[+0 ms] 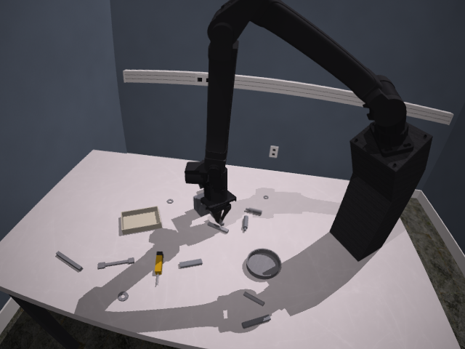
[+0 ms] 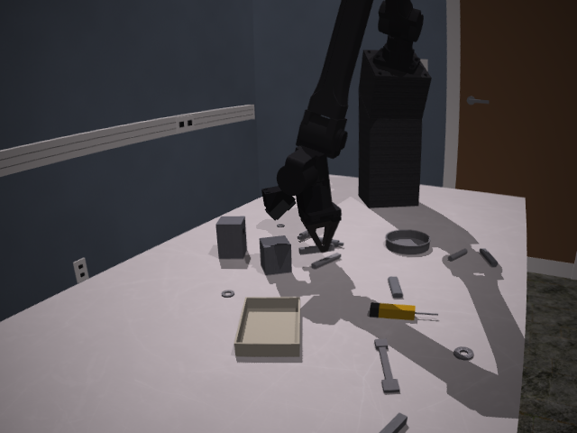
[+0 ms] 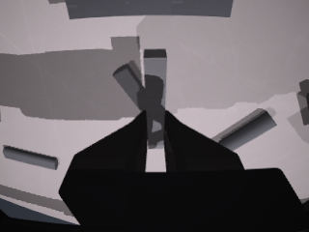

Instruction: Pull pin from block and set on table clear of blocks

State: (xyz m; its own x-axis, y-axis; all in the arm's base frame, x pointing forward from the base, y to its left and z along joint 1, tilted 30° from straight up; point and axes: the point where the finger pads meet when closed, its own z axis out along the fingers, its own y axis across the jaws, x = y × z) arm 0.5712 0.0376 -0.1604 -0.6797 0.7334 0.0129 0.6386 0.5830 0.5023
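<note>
Right now the grey pin is 1 cm to the right of my hand and 1 cm ahead of it. From my hand the other things lie so: taller grey block: 19 cm to the right, 5 cm ahead, 1 cm above; then round dish: 17 cm behind, 14 cm to the left, 2 cm below; then grey bar: 3 cm below, 1 cm to the left.
</note>
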